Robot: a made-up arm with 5 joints. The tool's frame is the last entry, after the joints. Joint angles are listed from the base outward. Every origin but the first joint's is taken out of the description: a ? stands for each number. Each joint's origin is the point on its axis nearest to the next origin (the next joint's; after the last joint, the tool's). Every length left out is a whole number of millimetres.
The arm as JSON. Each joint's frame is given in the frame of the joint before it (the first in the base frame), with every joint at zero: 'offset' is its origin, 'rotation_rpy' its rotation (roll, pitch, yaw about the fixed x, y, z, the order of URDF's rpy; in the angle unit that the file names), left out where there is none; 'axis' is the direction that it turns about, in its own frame. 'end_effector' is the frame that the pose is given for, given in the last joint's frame.
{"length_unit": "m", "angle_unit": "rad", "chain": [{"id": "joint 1", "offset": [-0.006, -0.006, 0.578], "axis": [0.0, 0.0, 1.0]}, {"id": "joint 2", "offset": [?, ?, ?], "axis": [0.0, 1.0, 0.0]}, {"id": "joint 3", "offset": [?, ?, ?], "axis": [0.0, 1.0, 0.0]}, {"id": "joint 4", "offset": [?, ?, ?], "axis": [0.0, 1.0, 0.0]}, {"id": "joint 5", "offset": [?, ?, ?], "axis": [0.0, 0.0, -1.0]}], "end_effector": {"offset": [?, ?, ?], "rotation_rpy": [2.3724, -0.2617, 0.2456]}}
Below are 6 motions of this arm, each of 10 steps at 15 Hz.
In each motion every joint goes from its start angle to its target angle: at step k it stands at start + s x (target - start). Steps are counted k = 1, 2, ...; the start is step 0. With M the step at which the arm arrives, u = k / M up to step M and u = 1 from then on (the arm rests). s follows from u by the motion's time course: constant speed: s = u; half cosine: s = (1 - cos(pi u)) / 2; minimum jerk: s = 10 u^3 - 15 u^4 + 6 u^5.
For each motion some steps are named. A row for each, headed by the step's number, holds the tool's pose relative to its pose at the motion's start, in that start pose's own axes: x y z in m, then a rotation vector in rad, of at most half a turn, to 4 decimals.
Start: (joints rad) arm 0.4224 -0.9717 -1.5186 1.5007 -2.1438
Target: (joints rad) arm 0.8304 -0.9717 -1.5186 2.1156 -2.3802
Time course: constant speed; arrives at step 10
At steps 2, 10:
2: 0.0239 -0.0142 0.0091 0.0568 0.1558 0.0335
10: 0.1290 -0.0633 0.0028 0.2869 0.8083 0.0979

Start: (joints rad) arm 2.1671 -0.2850 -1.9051 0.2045 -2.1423
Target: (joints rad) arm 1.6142 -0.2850 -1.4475 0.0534 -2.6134
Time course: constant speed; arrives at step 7
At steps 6, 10:
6: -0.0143 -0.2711 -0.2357 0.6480 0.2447 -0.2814
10: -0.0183 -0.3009 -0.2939 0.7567 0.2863 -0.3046

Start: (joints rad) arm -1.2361 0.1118 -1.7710 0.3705 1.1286
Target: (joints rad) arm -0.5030 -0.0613 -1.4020 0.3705 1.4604
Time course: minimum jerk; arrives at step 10
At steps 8, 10:
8: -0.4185 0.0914 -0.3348 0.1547 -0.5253 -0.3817
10: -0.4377 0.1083 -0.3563 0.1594 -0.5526 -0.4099

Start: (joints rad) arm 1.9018 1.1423 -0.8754 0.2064 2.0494
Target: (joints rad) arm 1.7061 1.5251 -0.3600 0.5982 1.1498
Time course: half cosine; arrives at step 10
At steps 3, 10:
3: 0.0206 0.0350 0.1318 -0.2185 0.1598 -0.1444
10: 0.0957 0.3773 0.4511 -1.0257 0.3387 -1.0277

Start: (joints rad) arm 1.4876 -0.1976 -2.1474 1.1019 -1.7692
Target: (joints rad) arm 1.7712 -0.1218 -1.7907 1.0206 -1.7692
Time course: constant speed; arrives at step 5
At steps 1, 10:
1: 0.0226 -0.0508 0.0382 0.0445 0.0623 0.0479
10: 0.1791 -0.2518 0.1493 0.2362 0.3247 0.2043

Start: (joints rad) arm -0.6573 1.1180 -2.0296 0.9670 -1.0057
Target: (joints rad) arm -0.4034 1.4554 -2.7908 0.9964 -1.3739
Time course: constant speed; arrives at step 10
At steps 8, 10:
8: 0.2564 0.0530 -0.0340 -0.1703 0.4421 -0.3487
10: 0.3163 0.0524 -0.0615 -0.2163 0.5487 -0.4375

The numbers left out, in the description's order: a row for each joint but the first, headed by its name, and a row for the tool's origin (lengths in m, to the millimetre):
joint 2: 0.0 0.027 0.0
joint 3: 0.06 0.0 0.348
joint 4: 0.099 0.0 -0.532
joint 5: 0.091 0.0 -0.156
tool: -0.004 -0.025 0.0

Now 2 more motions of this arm.
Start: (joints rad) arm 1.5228 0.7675 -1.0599 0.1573 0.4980
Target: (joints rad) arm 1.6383 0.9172 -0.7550 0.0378 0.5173
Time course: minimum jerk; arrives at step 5
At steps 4, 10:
4: -0.2794 0.0055 0.0304 -0.0575 -0.1420 -0.2903
10: -0.2956 0.0098 0.0311 -0.0622 -0.1502 -0.3082

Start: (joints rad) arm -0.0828 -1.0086 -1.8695 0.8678 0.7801
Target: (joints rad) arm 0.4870 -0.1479 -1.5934 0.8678 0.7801
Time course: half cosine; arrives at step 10
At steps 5, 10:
5: -0.3720 -0.1461 0.2337 -0.0522 -0.4759 -0.4158
10: -0.8403 -0.1417 0.1774 -0.0281 -0.8401 -0.9351

